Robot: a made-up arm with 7 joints.
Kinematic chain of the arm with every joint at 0, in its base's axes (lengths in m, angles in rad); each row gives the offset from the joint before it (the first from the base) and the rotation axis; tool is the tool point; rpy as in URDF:
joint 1: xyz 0 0 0.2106 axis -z
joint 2: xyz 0 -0.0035 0.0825 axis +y
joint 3: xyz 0 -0.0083 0.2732 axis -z
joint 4: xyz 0 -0.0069 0.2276 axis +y
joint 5: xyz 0 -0.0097 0.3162 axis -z
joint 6: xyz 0 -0.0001 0.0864 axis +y
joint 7: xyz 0 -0.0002 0.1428 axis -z
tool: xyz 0 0 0 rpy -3.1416 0 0
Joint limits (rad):
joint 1: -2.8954..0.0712
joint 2: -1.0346..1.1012
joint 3: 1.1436..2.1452
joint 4: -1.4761..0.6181
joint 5: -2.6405..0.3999
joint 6: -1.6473..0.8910
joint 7: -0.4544..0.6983
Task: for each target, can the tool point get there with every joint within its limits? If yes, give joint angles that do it. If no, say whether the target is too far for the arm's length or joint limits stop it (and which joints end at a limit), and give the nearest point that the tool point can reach.
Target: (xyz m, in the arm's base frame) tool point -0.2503 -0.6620 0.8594
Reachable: yes | joints -1.5520 -0.8239 2.0473 -0.6269 -1.9534 -1.4330 0.2665
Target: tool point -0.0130 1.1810 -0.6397
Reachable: no: too far | nearest point -0.0080 0.7288 0.2285 | short by 0.979 m
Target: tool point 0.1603 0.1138 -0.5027
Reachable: no: joint limits stop it (at a limit: joint 2, joint 3, joint 4, joint 5) | nearest point 0.4728 0.3357 0.2450 | short by 0.840 m
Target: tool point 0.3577 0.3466 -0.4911
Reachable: no: joint limits stop it (at a limit: joint 2, joint 3, joint 4, joint 6) | nearest point 0.4876 0.4724 0.2171 | short by 0.731 m
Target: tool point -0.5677 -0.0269 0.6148
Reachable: yes | joints -0.9408 -0.8087 1.6125 -1.3066 -0.1094 -1.3595 0.5265
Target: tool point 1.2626 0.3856 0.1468
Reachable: no: too far | nearest point 0.8588 0.2623 0.4006 | short by 0.493 m
